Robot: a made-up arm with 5 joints. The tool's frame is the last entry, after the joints.
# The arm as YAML. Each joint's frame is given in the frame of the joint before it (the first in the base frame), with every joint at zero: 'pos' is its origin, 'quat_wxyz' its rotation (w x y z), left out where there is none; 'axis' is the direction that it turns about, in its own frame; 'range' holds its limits. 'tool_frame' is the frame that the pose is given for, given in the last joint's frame.
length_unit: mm
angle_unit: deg
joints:
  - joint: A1
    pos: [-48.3, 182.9, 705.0]
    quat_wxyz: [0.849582, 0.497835, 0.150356, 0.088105]
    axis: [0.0, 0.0, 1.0]
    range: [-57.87, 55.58]
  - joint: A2
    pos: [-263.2, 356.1, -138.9]
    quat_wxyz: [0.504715, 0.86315, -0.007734, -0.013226]
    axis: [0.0, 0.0, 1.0]
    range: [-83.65, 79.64]
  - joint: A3
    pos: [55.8, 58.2, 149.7]
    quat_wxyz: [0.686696, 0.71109, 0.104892, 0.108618]
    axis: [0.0, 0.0, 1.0]
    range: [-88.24, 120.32]
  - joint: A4
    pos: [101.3, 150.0, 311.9]
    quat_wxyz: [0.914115, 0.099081, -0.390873, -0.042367]
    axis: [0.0, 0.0, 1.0]
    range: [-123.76, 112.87]
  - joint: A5
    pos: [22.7, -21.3, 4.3]
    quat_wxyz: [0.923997, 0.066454, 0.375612, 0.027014]
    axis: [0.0, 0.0, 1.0]
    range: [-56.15, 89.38]
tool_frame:
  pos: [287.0, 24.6, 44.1]
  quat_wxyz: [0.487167, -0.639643, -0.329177, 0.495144]
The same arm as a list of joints. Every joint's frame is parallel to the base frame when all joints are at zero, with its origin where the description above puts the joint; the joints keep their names.
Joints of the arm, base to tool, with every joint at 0 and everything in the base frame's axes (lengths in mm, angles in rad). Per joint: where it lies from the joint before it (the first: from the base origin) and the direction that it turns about. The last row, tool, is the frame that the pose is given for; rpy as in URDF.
A1: axis 0.343204 -0.81941 0.459106 offset -48.3 182.9 705.0
A2: axis -0.197007 -0.033301 -0.979836 offset -294.9 209.1 291.0
A3: axis 0 1 0 offset 40.0 -43.8 -159.3
A4: axis -0.676603 0.674803 0.294701 offset 68.0 311.9 -167.7
A5: axis 0.035 0.949206 0.312702 offset 17.5 14.4 21.8
tool: offset 268.1 67.1 -92.5 rpy -3.1416 1.5708 0.0000
Joint limits (rad, base to tool): -1.0100..0.9701 -1.4600..1.3900 -1.5401..2.1000 -2.1600..1.9700 -0.9800..1.5600

